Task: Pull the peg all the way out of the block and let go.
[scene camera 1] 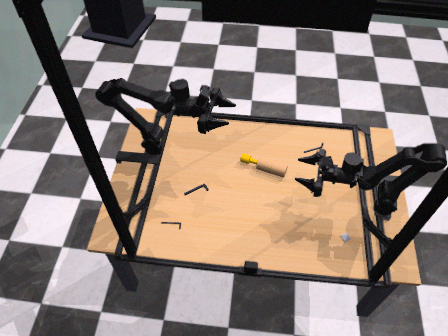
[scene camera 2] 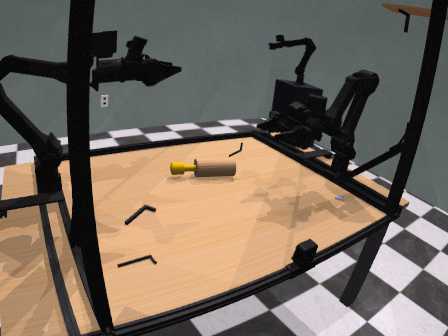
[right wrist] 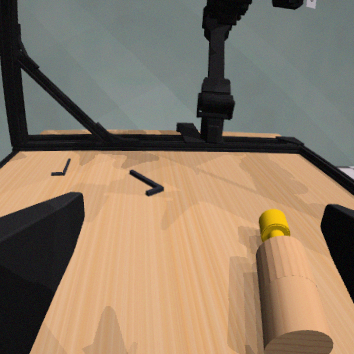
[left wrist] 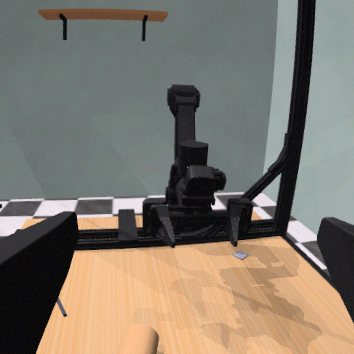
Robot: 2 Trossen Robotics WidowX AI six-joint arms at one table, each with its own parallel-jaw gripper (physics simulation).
My left gripper is open, with nothing in its grasp. My right gripper is open and holds nothing. Also in view: a wooden block. Further things: a yellow peg.
My left gripper is seen too in scene camera 1 and in the left wrist view. My right gripper is seen too in scene camera 1, in the right wrist view and in the left wrist view.
